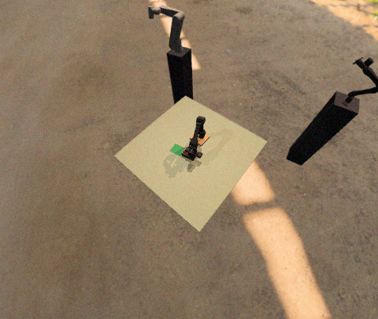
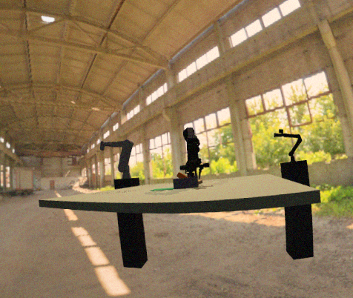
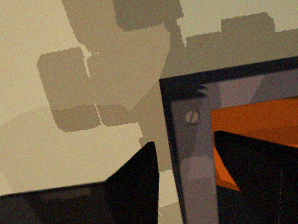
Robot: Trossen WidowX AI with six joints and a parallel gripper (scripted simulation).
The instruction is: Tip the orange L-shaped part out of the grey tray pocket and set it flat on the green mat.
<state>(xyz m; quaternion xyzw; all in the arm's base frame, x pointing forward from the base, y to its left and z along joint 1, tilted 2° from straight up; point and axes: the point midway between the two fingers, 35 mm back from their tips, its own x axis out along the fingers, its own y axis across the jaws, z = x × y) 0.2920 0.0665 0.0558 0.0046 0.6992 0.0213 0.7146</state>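
Right now the orange L-shaped part is 6 cm to the right of my gripper tip and 1 cm above it. The rest, counted from my gripper tip: green mat 22 cm to the right, 6 cm below.
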